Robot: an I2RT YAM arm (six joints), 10 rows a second.
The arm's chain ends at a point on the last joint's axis. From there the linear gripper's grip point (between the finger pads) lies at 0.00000 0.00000 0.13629 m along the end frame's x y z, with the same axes.
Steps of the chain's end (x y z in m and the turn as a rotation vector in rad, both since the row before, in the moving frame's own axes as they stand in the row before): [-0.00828, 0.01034, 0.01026, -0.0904, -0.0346, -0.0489]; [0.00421, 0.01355, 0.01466, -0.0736, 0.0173, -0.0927]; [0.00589, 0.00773, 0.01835, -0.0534, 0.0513, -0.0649]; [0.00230, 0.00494, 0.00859, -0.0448, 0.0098, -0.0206]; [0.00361, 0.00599, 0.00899, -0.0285, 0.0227, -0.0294]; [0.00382, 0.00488, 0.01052, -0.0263, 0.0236, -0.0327]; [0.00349, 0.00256, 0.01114, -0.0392, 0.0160, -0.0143]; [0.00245, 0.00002, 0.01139, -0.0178, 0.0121, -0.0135]
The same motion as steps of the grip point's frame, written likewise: [-0.01269, 0.02275, 0.00962, -0.0904, -0.0346, -0.0489]; [0.00703, 0.02345, 0.01427, -0.0736, 0.0173, -0.0927]; [0.01311, 0.01477, 0.01798, -0.0534, 0.0513, -0.0649]; [0.00370, 0.01103, 0.00845, -0.0448, 0.0098, -0.0206]; [0.00676, 0.00983, 0.00890, -0.0285, 0.0227, -0.0294]; [0.00709, 0.00841, 0.01043, -0.0263, 0.0236, -0.0327]; [0.00571, 0.00789, 0.01102, -0.0392, 0.0160, -0.0143]; [0.00412, 0.00243, 0.01136, -0.0178, 0.0121, -0.0135]
